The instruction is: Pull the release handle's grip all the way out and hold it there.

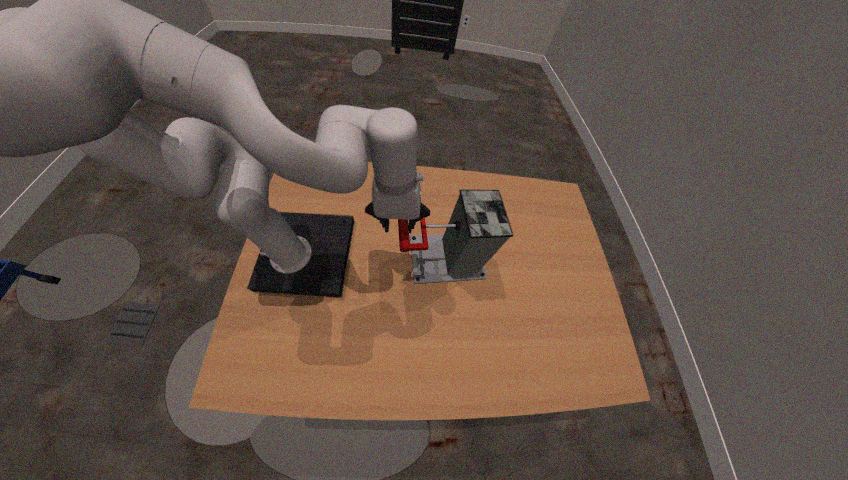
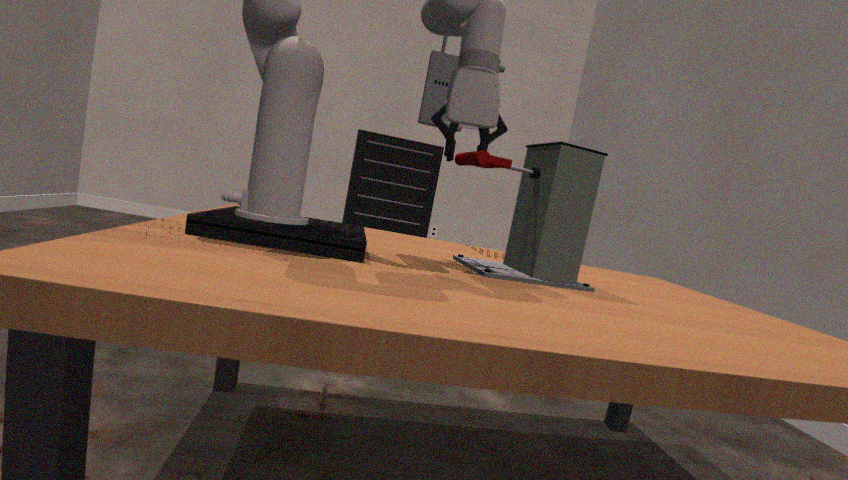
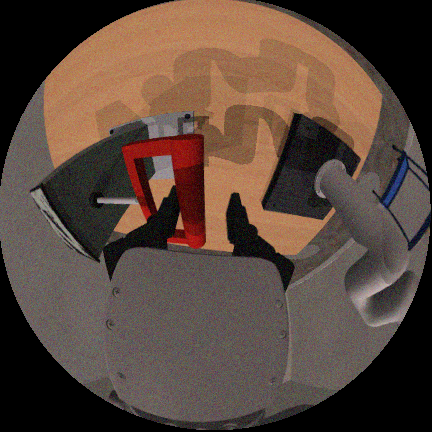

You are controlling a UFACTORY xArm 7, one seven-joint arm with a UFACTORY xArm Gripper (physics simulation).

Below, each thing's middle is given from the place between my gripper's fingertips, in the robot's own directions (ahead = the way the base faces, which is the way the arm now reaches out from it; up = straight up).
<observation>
Now: hand 190 mm above the grey base plate (image 1: 429, 266), 170 mm short of it and 10 mm to the right of it.
</observation>
